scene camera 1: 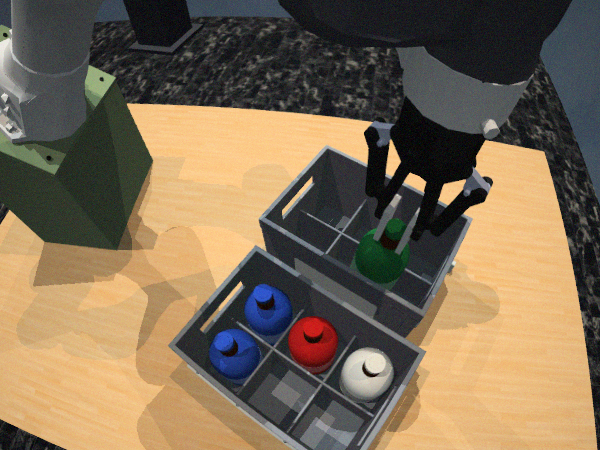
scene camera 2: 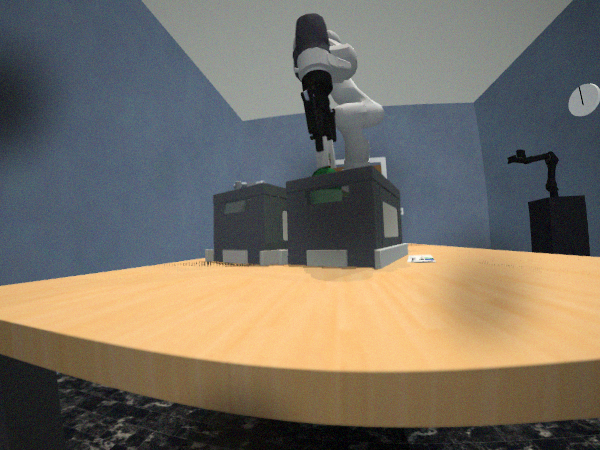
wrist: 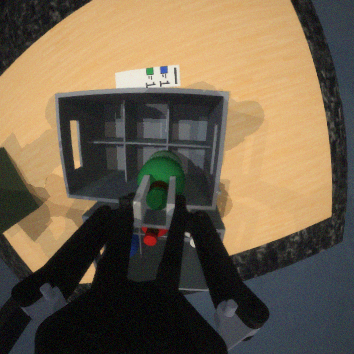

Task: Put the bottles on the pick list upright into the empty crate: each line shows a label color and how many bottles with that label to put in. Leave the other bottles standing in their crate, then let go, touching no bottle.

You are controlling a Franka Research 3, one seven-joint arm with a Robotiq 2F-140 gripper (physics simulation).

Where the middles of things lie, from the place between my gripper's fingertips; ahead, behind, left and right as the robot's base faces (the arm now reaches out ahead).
I see the green bottle [scene camera 1: 376, 260] 40 mm below my hand, 10 mm to the right of it and 10 mm behind it. The rest, counted from my hand: pick list [wrist: 167, 75]: 220 mm below, 200 mm to the left, 20 mm behind.
